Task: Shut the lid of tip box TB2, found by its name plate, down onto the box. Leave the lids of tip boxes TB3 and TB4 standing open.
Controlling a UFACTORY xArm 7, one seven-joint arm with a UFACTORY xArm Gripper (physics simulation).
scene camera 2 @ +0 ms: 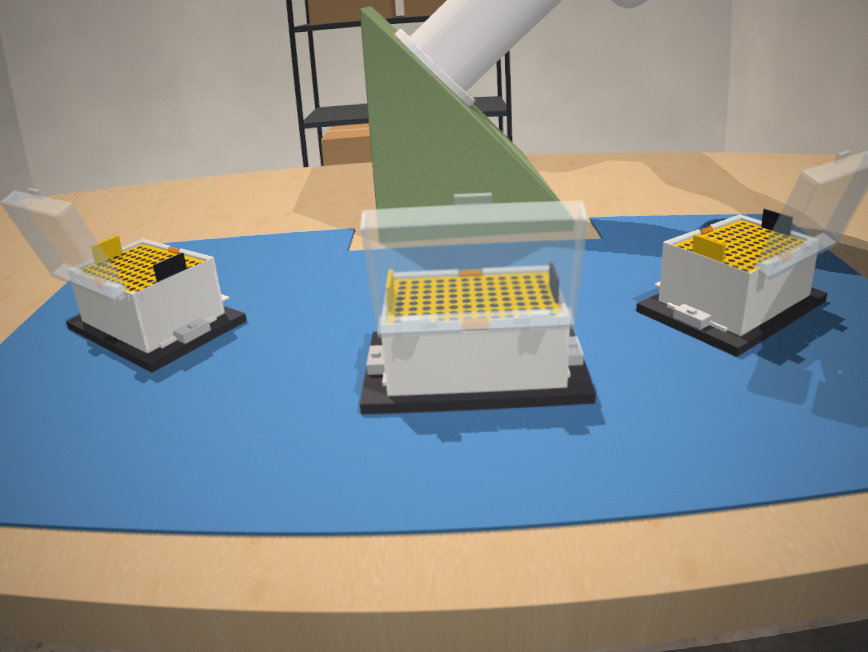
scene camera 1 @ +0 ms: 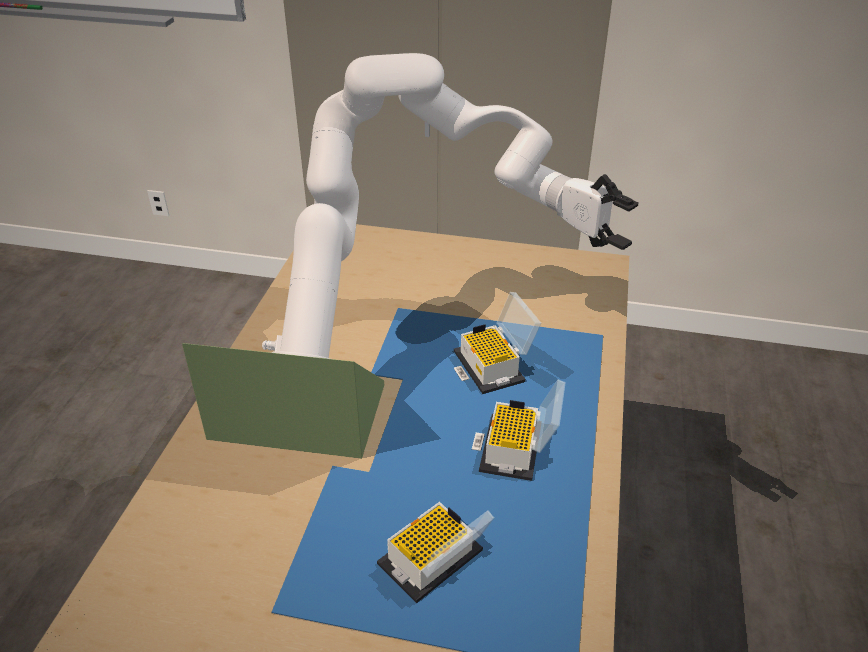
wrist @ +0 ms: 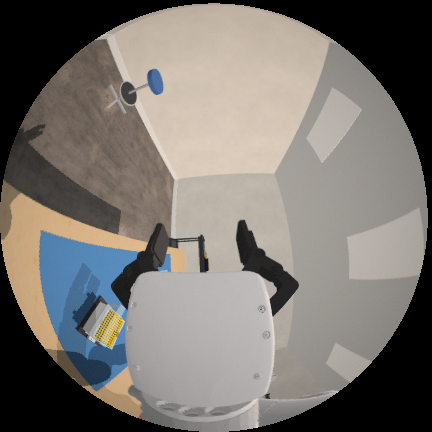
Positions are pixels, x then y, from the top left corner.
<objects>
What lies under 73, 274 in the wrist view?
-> A blue mat.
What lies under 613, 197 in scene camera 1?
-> The gripper.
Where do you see a lid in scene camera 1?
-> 445, 553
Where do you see a blue mat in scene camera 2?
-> At 258, 432
</objects>
